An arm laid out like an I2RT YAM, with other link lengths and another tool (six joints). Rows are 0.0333 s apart.
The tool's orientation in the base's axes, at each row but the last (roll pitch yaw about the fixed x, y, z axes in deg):
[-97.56, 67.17, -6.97]
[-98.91, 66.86, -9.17]
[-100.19, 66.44, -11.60]
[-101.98, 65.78, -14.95]
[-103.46, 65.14, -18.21]
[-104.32, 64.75, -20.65]
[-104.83, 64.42, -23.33]
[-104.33, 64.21, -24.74]
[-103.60, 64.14, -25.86]
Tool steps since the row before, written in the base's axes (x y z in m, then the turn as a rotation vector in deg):
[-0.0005, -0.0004, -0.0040, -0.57, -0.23, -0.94]
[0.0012, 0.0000, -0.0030, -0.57, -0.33, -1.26]
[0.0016, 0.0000, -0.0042, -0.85, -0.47, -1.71]
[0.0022, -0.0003, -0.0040, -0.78, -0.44, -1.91]
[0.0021, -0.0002, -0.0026, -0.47, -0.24, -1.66]
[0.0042, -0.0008, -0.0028, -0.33, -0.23, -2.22]
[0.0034, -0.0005, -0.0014, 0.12, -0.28, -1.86]
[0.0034, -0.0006, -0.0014, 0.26, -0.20, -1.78]
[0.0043, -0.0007, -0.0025, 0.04, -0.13, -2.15]
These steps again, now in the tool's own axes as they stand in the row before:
[0.0035, 0.0020, -0.0002, 0.66, 0.89, -0.18]
[0.0032, 0.0001, 0.0002, 0.96, 1.02, -0.26]
[0.0045, 0.0002, 0.0004, 1.27, 1.45, -0.38]
[0.0046, -0.0004, 0.0002, 1.48, 1.47, -0.33]
[0.0032, -0.0009, 0.0003, 1.35, 1.09, -0.12]
[0.0043, -0.0027, 0.0001, 1.91, 1.20, -0.04]
[0.0027, -0.0025, 0.0002, 1.77, 0.64, -0.05]
[0.0027, -0.0025, 0.0003, 1.74, 0.49, 0.05]
[0.0041, -0.0029, 0.0006, 1.98, 0.85, 0.10]

